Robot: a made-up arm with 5 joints. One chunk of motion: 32 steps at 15 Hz.
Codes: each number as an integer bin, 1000 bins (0 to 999) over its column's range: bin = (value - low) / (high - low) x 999, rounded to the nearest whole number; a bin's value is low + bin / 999 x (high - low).
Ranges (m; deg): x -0.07..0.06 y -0.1..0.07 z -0.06..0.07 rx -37..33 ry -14..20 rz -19..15
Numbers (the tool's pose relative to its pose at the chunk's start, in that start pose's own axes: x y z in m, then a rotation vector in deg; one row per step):
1: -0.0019 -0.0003 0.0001 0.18 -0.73 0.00
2: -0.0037 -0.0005 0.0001 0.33 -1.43 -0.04
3: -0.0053 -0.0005 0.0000 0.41 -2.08 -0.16
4: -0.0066 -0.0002 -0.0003 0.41 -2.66 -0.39
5: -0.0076 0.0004 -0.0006 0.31 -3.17 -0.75
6: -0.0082 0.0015 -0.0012 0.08 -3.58 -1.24
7: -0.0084 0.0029 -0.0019 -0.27 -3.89 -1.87
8: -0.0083 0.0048 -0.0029 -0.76 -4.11 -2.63
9: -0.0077 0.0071 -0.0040 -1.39 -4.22 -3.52
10: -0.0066 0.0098 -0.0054 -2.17 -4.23 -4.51
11: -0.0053 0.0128 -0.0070 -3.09 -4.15 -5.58
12: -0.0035 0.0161 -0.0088 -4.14 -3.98 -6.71
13: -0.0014 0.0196 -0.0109 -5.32 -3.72 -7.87
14: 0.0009 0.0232 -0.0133 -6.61 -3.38 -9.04
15: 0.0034 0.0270 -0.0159 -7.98 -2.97 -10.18
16: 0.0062 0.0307 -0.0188 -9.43 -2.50 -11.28
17: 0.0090 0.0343 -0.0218 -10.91 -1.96 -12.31
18: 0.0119 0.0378 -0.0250 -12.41 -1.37 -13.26
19: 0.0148 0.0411 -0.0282 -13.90 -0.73 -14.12
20: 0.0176 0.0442 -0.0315 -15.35 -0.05 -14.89
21: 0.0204 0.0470 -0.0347 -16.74 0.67 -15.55
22: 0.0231 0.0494 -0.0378 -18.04 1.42 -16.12
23: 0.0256 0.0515 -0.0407 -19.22 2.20 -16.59
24: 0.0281 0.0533 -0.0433 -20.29 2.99 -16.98
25: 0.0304 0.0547 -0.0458 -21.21 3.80 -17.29
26: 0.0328 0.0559 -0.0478 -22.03 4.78 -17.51
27: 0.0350 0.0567 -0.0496 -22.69 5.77 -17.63
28: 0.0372 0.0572 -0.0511 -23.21 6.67 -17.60
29: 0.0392 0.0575 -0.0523 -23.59 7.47 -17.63
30: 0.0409 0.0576 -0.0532 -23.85 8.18 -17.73
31: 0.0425 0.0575 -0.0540 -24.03 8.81 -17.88
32: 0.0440 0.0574 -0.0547 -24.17 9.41 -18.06
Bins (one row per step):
1: 523 586 462 531 390 558
2: 509 585 462 533 369 557
3: 497 585 461 534 350 554
4: 487 586 459 534 333 547
5: 480 590 456 532 318 536
6: 475 596 452 529 306 522
7: 473 605 446 524 297 503
8: 474 616 439 517 291 481
9: 479 629 430 508 287 455
10: 487 645 420 497 287 426
11: 497 663 407 484 289 394
12: 511 682 393 469 294 361
13: 527 703 377 452 302 327
14: 545 724 359 434 312 293
15: 564 746 339 414 324 259
16: 586 768 317 393 338 227
17: 607 789 294 372 354 197
18: 629 810 269 351 371 169
19: 652 829 244 330 390 143
20: 673 847 219 309 410 121
21: 695 864 194 289 431 101
22: 715 878 171 271 453 85
23: 735 890 148 254 476 71
24: 754 901 128 238 499 59
25: 772 909 109 225 523 50
26: 790 916 94 214 552 44
27: 807 921 80 204 581 40
28: 824 924 68 197 607 41
29: 839 926 59 191 631 40
30: 852 926 52 188 652 37
31: 865 926 46 185 670 33
32: 876 925 41 183 688 28

